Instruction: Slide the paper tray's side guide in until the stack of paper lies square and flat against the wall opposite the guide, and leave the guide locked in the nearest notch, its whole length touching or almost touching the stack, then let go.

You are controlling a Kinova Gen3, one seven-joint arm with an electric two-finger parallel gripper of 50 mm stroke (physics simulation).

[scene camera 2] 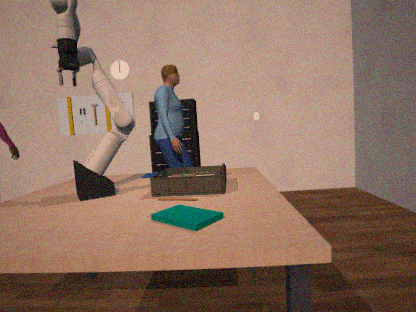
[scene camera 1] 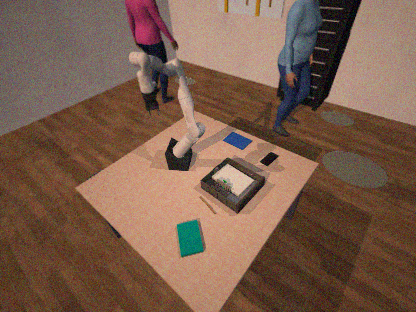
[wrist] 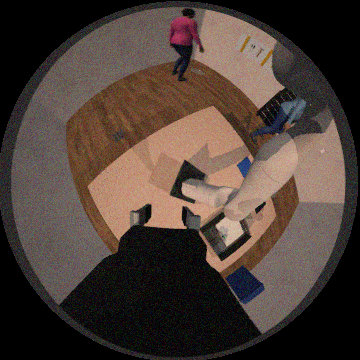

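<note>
The dark paper tray stands on the table. The white paper stack lies inside it. The side guide, small and grey with a green spot, is at the stack's near left side in scene camera 1. Whether it touches the stack along its length, which notch it is in and whether the stack is square are too small to tell. My gripper is open and empty. It hangs high above and far to the left of the tray, fingers pointing down in scene camera 2.
A green book and a thin brown stick lie in front of the tray. A blue pad and a black phone lie behind it. The arm's black base stands left. Two people stand beyond the table.
</note>
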